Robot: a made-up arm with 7 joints.
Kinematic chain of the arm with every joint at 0, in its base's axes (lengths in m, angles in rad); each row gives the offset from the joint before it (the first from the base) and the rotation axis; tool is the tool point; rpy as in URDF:
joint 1: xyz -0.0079 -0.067 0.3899 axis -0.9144 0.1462 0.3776
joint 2: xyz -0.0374 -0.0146 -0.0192 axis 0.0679 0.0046 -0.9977
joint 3: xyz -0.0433 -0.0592 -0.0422 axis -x
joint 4: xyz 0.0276 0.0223 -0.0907 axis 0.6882 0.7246 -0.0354
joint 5: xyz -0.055 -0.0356 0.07 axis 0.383 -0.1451 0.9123
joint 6: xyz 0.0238 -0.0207 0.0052 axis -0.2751 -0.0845 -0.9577
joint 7: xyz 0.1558 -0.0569 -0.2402 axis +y
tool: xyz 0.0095 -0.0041 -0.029 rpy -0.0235 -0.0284 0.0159
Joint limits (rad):
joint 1: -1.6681..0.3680
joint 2: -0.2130..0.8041
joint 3: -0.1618..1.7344
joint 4: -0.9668..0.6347
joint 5: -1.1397..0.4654
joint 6: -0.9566..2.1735
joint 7: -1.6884..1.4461
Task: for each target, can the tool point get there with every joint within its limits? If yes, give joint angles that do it. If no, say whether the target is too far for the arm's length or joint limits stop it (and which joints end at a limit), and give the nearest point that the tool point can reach.
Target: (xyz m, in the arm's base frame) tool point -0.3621 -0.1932 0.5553
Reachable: yes | joints -0.2442 0.2779 1.5834 -0.3908 -0.5929 1.4601 -0.1520
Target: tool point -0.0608 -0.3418 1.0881
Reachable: no: too far | nearest point -0.0714 -0.2782 0.7279 | short by 0.366 m
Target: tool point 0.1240 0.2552 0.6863
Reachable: no: joint limits stop it (at a limit: joint 1, joint 3, joint 5, joint 6) | nearest point 0.0897 0.1797 0.5586 | short by 0.152 m
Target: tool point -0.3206 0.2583 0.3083
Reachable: yes | joints -1.4403 0.3719 0.0562 0.0891 -0.7691 1.6382 1.1917
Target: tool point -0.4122 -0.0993 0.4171
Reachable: yes | joints 0.0064 0.1216 1.3809 0.4811 -1.0165 1.8896 0.1385
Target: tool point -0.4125 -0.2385 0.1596
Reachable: yes | joints -0.0045 0.5205 -0.0002 0.2118 -0.7099 1.0551 0.2663
